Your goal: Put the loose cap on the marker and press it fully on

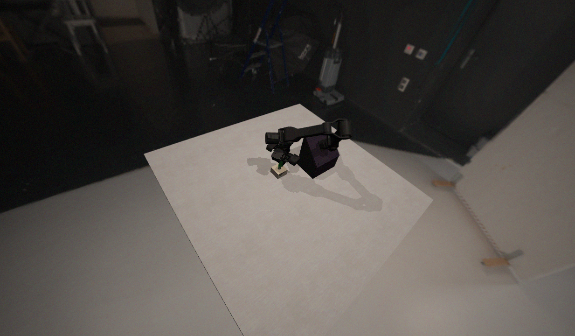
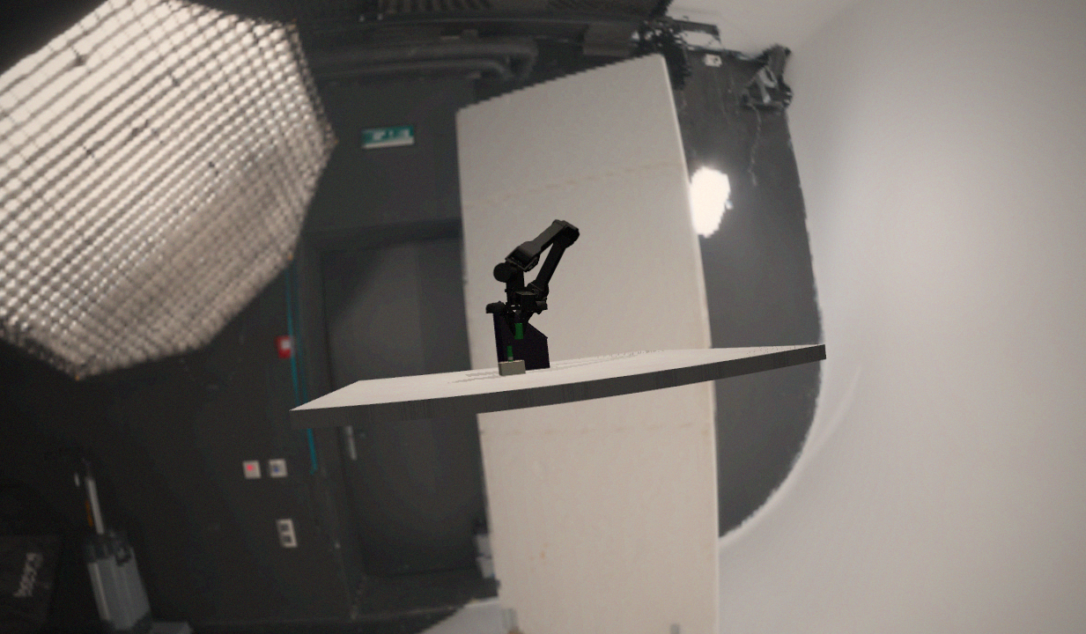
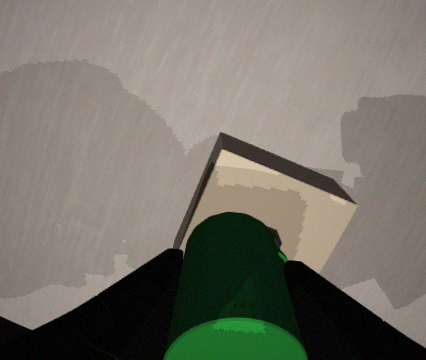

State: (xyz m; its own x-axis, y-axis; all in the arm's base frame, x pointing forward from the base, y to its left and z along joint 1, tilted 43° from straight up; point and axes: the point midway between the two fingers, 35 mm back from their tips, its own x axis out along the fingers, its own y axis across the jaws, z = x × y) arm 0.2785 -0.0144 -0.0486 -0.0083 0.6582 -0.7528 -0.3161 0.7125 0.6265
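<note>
Now: the beige holder block 20 mm behind my gripper tip, 30 mm to the right of it and 100 mm below it. The rest, counted from my gripper tip: green cap (10 mm above).
</note>
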